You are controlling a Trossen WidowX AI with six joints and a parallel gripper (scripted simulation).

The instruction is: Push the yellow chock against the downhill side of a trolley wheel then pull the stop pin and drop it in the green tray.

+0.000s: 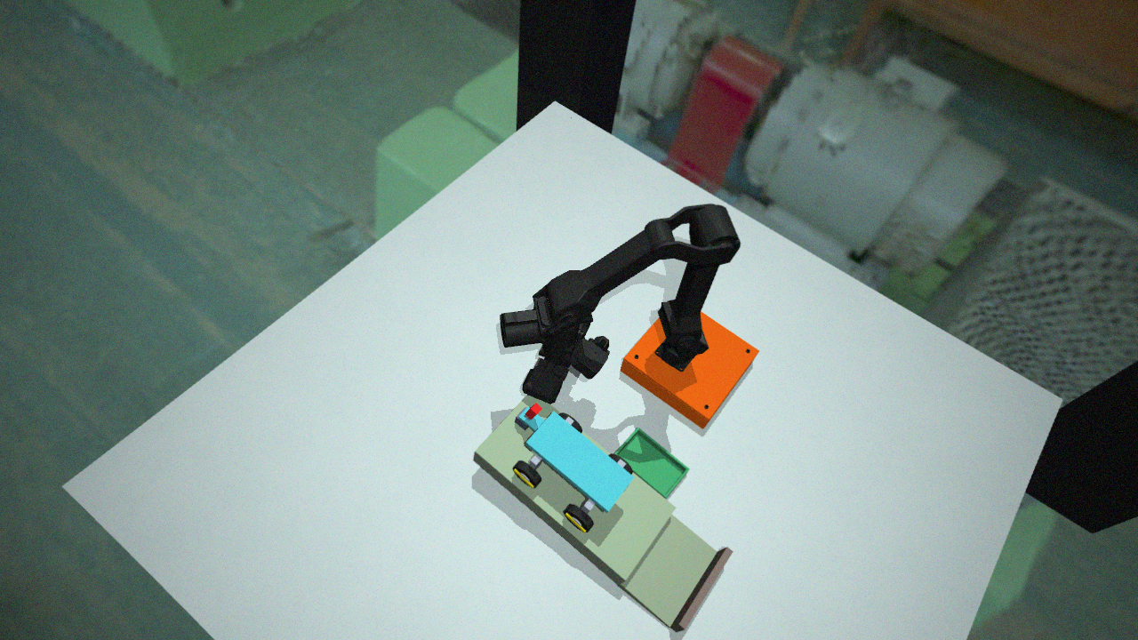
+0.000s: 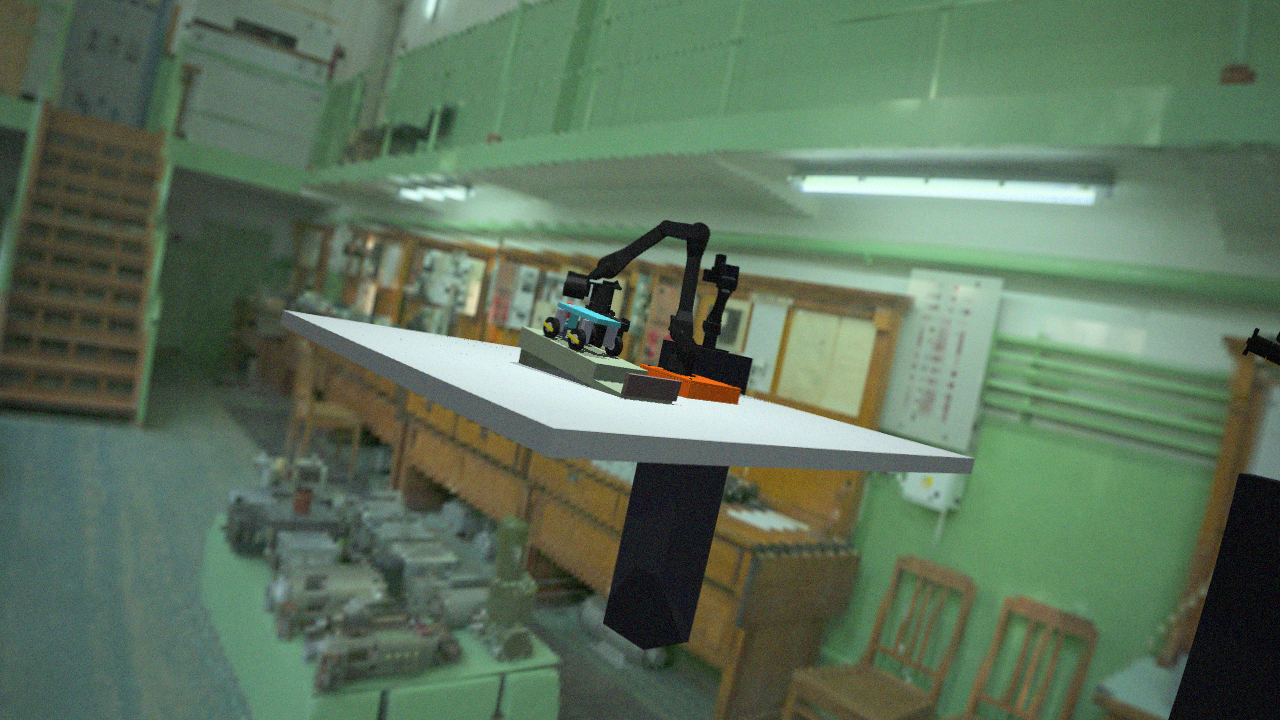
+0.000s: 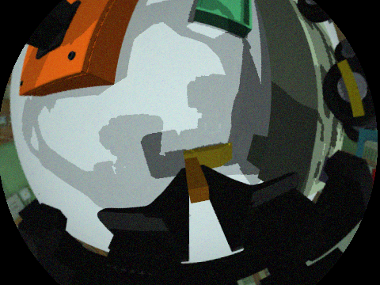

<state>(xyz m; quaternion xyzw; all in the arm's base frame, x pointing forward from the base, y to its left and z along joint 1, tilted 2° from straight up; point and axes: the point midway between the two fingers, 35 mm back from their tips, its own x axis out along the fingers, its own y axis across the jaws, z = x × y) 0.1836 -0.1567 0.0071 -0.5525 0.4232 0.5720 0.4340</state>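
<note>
Right now my gripper tip is 130 mm short of the red-headed stop pin, 100 mm below it and 40 mm to the right of it. The rest, counted from my gripper tip: brown lip: 420 mm to the left, 160 mm ahead; then yellow chock: 20 mm ahead, 10 mm to the left, 10 mm below; then cyan trolley: 150 mm to the left, 150 mm ahead, 80 mm above.
</note>
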